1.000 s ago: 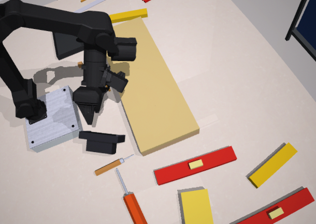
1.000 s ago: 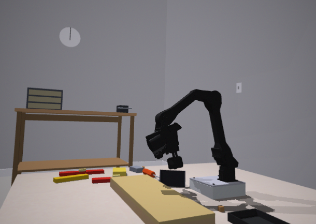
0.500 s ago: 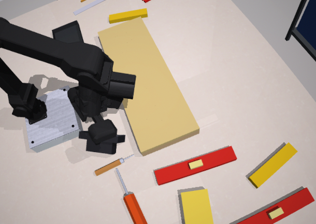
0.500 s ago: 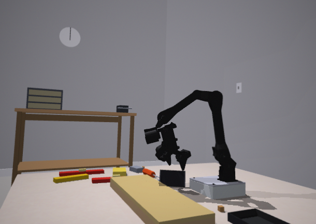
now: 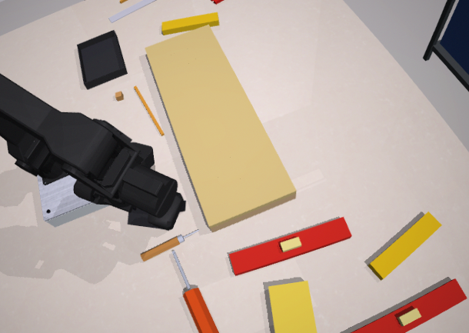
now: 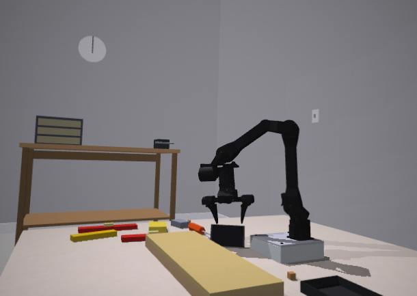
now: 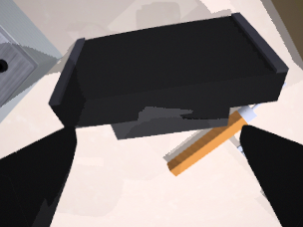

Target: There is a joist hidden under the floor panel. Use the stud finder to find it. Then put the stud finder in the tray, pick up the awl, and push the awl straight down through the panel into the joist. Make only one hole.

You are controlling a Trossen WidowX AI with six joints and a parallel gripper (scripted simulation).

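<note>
Now: the stud finder 50 mm below my gripper tip, 20 mm ahead of it and 10 mm to the right of it. Also, from my gripper tip: black tray 510 mm to the left, 60 mm below; then orange screwdriver 150 mm to the right, 60 mm below, 30 mm ahead; then ruler 700 mm to the left, 200 mm ahead, 70 mm below.
</note>
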